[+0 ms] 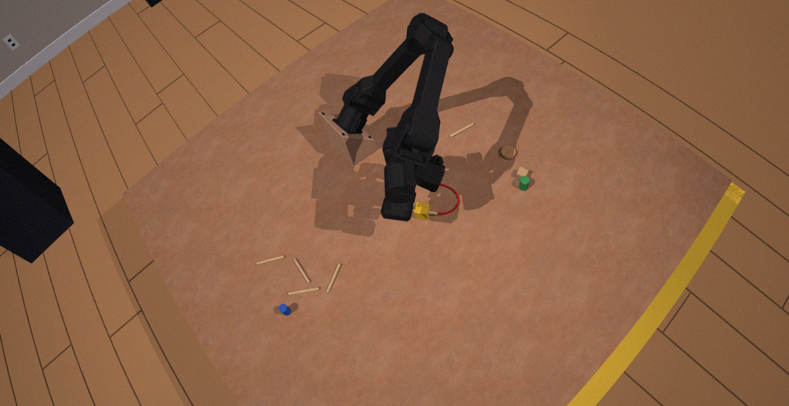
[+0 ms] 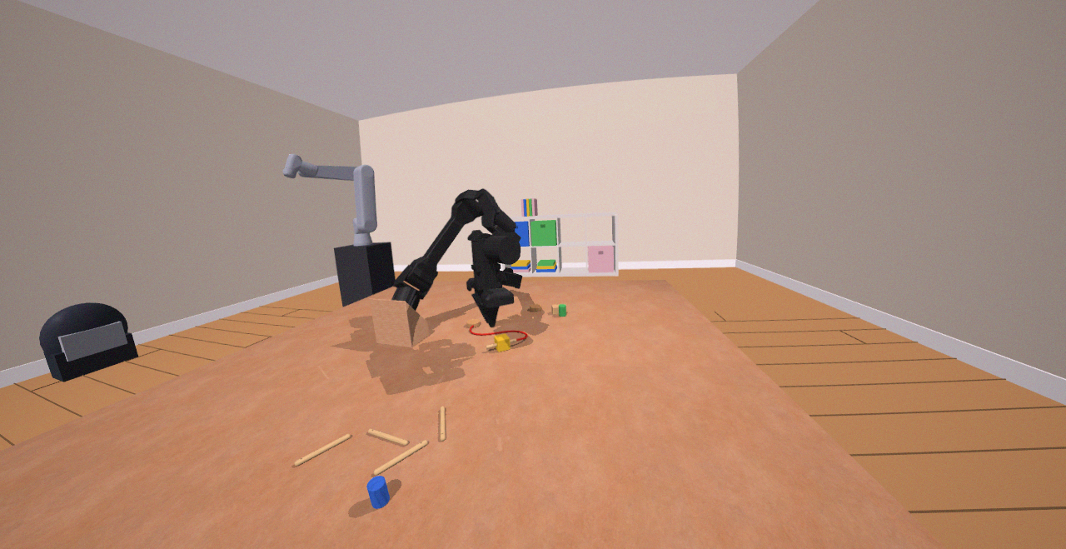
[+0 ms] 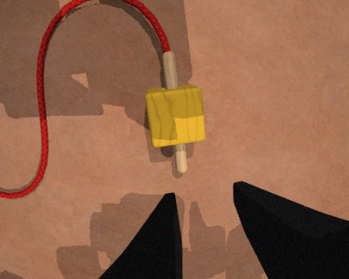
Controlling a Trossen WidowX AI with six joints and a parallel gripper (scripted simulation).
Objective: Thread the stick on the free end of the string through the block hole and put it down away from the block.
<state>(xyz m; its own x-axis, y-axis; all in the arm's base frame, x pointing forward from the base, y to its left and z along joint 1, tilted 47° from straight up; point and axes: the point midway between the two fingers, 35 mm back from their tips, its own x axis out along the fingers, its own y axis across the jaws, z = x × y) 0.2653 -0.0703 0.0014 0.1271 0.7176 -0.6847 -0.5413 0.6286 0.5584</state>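
The yellow cube lies 60 mm below my gripper tip, 20 mm to the left of it and 20 mm ahead of it. Round my gripper tip: blue cylinder 380 mm to the right, 60 mm below, 40 mm behind; then green cylinder 240 mm to the left, 160 mm ahead, 50 mm below; then small wooden cube 260 mm to the left, 140 mm ahead, 60 mm below.
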